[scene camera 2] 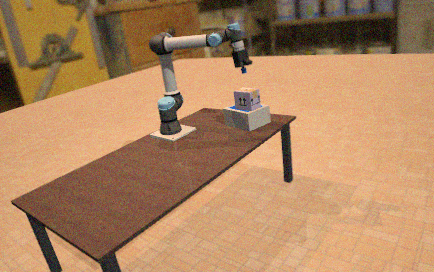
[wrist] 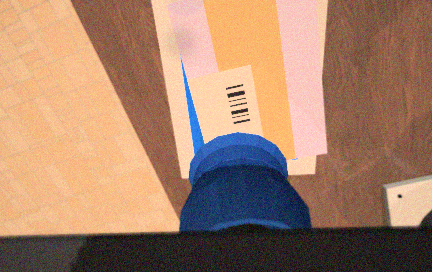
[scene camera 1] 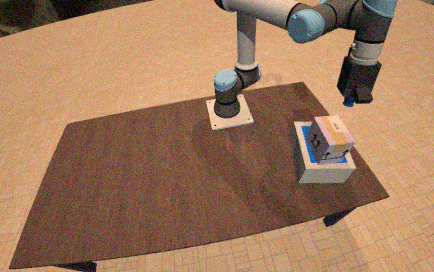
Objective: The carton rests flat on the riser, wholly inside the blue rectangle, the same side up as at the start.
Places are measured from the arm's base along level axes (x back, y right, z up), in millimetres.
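Where they show: hand, tool point: [scene camera 2: 244, 73] [wrist: 237, 176] [scene camera 1: 348, 103]; arm's base, link origin: [scene camera 2: 170, 130] [scene camera 1: 227, 108].
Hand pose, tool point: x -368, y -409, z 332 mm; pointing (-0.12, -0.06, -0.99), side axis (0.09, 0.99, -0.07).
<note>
Things, the pixels of their centre, and the offset from my tool point. Level surfaces: height alone.
- carton, body centre: [wrist: 249, 74] [scene camera 1: 328, 139] [scene camera 2: 247, 99] dx -12, dy +14, dz -171 mm
- pale riser, body centre: [wrist: 241, 86] [scene camera 1: 318, 151] [scene camera 2: 246, 115] dx +21, dy +4, dz -293 mm
- blue rectangle, body centre: [wrist: 241, 94] [scene camera 1: 322, 143] [scene camera 2: 245, 106] dx +21, dy +4, dz -233 mm
- brown table, surface height: dz -353 mm
The carton [scene camera 1: 330, 142] [scene camera 2: 247, 99] [wrist: 250, 50] is pink with an orange stripe, and its pale barcode label faces up. It sits flat and slightly turned on the pale riser [scene camera 1: 326, 175] [scene camera 2: 255, 120] [wrist: 179, 110], with its side arrows pointing up. The blue rectangle [scene camera 1: 309, 150] [scene camera 2: 233, 108] [wrist: 196, 135] shows along the carton's left and front in scene camera 1. The carton hides its far right part, so I cannot tell whether the carton is wholly inside. My suction gripper [scene camera 1: 348, 103] [scene camera 2: 244, 70] [wrist: 239, 155] is open and empty, clearly above the carton.
The riser stands near one end of the brown table [scene camera 1: 150, 175] [scene camera 2: 125, 180], close to the table's edge. The arm's pale base plate [scene camera 1: 215, 121] [scene camera 2: 189, 131] [wrist: 407, 200] is on the same table. Shelves with cans are in the background of scene camera 2.
</note>
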